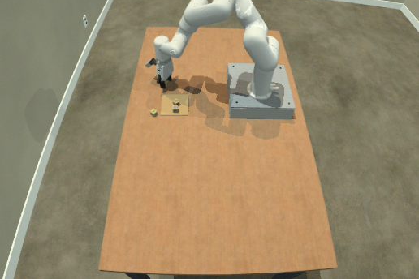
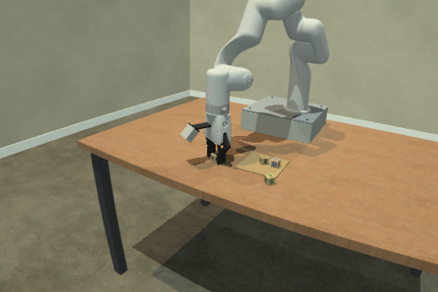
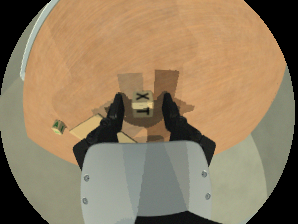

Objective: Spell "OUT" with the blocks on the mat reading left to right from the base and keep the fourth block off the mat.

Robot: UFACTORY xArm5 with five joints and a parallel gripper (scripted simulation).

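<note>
My gripper is now 6 cm past the U block and 15 cm to the right of it. From my hand the other things lie so: tan mat (5 cm behind, 15 cm to the left, 2 cm below).
</note>
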